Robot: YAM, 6 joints.
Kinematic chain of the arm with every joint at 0, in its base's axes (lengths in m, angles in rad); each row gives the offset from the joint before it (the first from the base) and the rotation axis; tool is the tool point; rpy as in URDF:
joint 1: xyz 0 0 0.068 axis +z
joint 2: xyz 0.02 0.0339 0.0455 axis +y
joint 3: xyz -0.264 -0.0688 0 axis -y
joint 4: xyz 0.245 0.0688 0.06 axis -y
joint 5: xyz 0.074 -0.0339 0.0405 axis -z
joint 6: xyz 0.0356 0 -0.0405 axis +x
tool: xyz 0 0 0 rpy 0 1.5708 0
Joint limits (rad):
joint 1: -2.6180..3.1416
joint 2: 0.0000..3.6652
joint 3: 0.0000..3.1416
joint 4: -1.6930..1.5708
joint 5: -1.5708..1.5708
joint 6: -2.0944..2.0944
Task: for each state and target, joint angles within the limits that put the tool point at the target. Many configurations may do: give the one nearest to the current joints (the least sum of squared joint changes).
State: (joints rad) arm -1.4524 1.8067 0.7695 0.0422 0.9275 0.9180
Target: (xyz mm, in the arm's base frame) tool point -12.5 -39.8 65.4
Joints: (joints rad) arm -1.1730 1.7324 0.1028 -0.8400 0.8584 0.9180
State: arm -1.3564 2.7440 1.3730 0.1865 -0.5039 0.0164
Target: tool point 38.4 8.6 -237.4
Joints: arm -0.6158 3.5294 0.9967 0.1039 -0.9618 0.0164
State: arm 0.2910 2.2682 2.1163 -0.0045 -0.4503 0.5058
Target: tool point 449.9 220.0 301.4
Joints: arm 0.4215 2.0891 1.8438 -0.1451 -0.4878 0.5058
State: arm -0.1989 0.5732 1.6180 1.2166 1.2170 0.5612
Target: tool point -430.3 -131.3 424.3
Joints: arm 0.2260 0.2901 2.1484 1.0902 1.0895 0.5612
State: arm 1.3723 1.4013 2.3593 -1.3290 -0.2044 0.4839
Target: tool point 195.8 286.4 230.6
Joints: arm 0.9560 1.9514 1.6272 -1.4544 -0.1478 0.4839
